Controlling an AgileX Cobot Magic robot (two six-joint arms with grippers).
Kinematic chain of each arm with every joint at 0, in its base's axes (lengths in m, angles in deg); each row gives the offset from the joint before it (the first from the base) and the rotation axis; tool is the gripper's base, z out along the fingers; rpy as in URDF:
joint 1: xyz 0 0 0.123 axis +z
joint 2: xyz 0 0 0 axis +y
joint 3: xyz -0.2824 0 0.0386 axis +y
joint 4: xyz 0.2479 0 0.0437 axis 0.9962 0 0.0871
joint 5: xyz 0 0 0 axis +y
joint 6: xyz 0.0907 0 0.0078 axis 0.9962 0 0.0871
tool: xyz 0 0 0 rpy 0 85 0
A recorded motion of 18 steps. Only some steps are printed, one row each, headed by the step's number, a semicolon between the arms.
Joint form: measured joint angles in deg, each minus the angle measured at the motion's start. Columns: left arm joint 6, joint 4, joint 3, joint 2, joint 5, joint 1; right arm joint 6, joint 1, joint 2, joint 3, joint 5, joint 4.
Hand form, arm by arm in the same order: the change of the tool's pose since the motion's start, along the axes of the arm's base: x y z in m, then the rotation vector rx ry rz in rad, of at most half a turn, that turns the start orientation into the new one. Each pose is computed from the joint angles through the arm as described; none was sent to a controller.
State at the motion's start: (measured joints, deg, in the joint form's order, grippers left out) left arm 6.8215 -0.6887 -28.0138 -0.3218 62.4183 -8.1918; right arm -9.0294 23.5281 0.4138 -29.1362 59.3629 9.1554
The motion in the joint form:
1: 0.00 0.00 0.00 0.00 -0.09 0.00; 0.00 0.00 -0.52 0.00 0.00 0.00
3: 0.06 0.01 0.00 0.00 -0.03 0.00; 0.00 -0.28 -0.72 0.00 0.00 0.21
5: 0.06 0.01 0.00 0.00 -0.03 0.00; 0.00 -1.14 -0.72 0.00 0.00 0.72
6: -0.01 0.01 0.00 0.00 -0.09 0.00; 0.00 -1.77 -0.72 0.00 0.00 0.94
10: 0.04 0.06 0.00 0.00 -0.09 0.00; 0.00 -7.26 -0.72 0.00 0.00 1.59
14: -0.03 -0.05 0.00 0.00 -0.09 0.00; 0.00 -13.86 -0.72 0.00 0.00 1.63
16: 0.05 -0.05 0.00 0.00 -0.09 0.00; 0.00 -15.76 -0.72 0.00 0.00 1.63
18: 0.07 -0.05 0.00 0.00 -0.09 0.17; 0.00 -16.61 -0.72 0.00 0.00 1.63
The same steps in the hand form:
1: 0.0001 0.0000 0.0001 -0.0002 -0.0016 0.0000; -0.0013 -0.0006 0.0000 0.0036 -0.0083 0.0000
3: 0.0000 0.0000 0.0000 0.0010 -0.0007 -0.0004; -0.0019 -0.0005 0.0000 0.0078 -0.0103 -0.0028
5: 0.0000 0.0000 0.0000 0.0010 -0.0007 -0.0004; -0.0021 0.0003 0.0001 0.0145 -0.0075 -0.0129
6: 0.0001 0.0000 0.0001 -0.0002 -0.0016 0.0002; -0.0021 0.0007 0.0001 0.0174 -0.0064 -0.0217
10: 0.0001 0.0001 0.0001 0.0012 -0.0018 0.0003; -0.0014 0.0025 0.0002 0.0259 -0.0040 -0.1112
14: 0.0001 -0.0001 0.0001 -0.0014 -0.0014 -0.0002; 0.0000 0.0036 0.0003 0.0262 -0.0053 -0.2259
16: 0.0001 -0.0001 0.0001 -0.0002 -0.0016 -0.0009; 0.0005 0.0039 0.0003 0.0262 -0.0058 -0.2591
18: 0.0001 -0.0001 0.0001 0.0001 -0.0016 0.0019; 0.0007 0.0040 0.0003 0.0261 -0.0060 -0.2739

